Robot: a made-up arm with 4 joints.
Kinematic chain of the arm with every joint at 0, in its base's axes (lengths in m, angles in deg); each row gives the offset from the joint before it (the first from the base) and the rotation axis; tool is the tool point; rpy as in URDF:
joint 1: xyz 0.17 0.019 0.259 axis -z
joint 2: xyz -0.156 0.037 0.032 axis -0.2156 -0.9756 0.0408
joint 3: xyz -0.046 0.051 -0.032 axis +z
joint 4: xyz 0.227 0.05 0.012 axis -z
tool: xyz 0.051 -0.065 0.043 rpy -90 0 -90
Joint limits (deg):
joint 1: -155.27..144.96
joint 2: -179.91..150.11
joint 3: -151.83..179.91
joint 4: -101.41..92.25
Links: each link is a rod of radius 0.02 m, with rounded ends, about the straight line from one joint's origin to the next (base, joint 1, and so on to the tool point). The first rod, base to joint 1, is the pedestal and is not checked.
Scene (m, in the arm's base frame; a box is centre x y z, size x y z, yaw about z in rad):
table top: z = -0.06
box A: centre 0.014 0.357 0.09 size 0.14 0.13 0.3 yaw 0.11
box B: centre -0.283 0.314 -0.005 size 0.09 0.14 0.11 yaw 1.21
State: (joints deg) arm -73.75 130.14 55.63 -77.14
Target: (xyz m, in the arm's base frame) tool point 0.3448 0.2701 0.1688
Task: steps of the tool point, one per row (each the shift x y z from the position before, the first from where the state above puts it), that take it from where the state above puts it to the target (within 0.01 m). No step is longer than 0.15 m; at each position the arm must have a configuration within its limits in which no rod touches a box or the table.
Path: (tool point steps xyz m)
1: 0.0422 0.1055 -0.0603
2: 0.0791 0.0729 -0.0567
3: 0.0978 0.0291 -0.0483
4: 0.0954 -0.0166 -0.0361
5: 0.0735 -0.0545 -0.0209
6: 0.0379 -0.0769 -0.0044
7: -0.0026 -0.0793 0.0123
8: 0.0351 0.0666 0.0021
9: 0.0121 0.0735 0.0178
10: -0.0145 0.0710 0.0300
11: -0.0404 0.0585 0.0376
12: 0.0489 0.0115 0.0185
13: 0.0520 -0.0045 0.0207
14: 0.0498 -0.0213 0.0210

